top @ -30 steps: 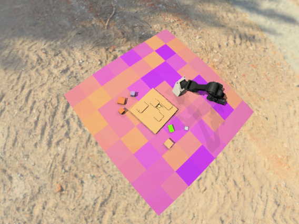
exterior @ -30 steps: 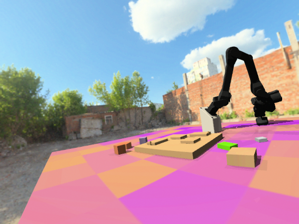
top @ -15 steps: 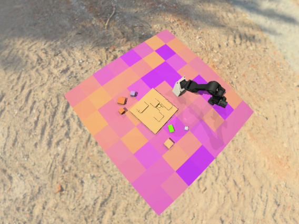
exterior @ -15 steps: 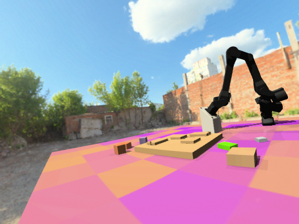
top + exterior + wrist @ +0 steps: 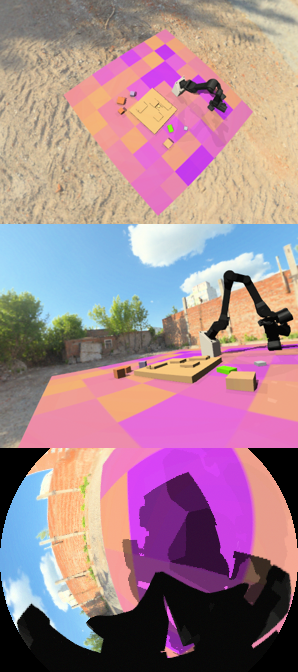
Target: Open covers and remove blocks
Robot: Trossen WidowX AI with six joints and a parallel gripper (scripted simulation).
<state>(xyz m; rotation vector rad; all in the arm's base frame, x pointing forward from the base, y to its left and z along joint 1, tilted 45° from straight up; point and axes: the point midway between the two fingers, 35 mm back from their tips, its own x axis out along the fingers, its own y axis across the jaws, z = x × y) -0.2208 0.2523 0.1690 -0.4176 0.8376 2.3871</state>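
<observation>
Now: gripper tip 54 cm short of the green block, 6 cm to the left of it and 1 cm above it. The rest, counted from my gripper tip: greyish-purple block (62 cm ahead, 50 cm to the right); tan puzzle board (54 cm ahead, 28 cm to the right); tan block (63 cm ahead, 2 cm to the left, 1 cm below).
</observation>
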